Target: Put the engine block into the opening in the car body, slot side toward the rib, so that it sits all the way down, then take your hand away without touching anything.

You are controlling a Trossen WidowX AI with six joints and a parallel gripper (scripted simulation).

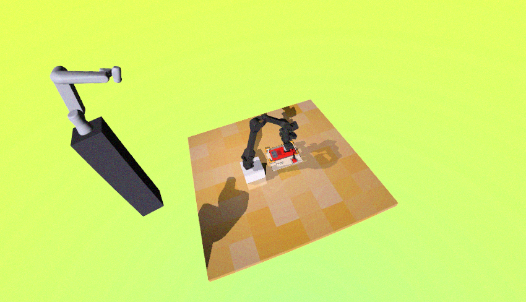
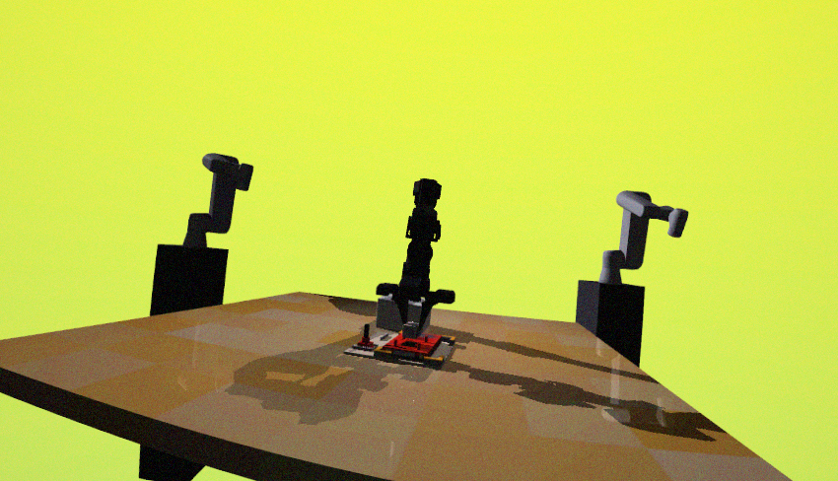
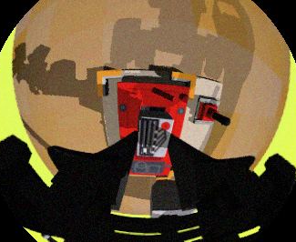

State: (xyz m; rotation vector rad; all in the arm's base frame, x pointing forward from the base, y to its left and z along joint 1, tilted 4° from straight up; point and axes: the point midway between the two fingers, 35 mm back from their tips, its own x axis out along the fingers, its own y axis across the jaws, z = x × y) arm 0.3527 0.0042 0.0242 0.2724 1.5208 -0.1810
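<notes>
My gripper tip is 10 mm above the engine block. Also, from my gripper tip: pale base plate 40 mm behind, 50 mm below; black post 10 mm behind, 110 mm to the right, 30 mm below.
</notes>
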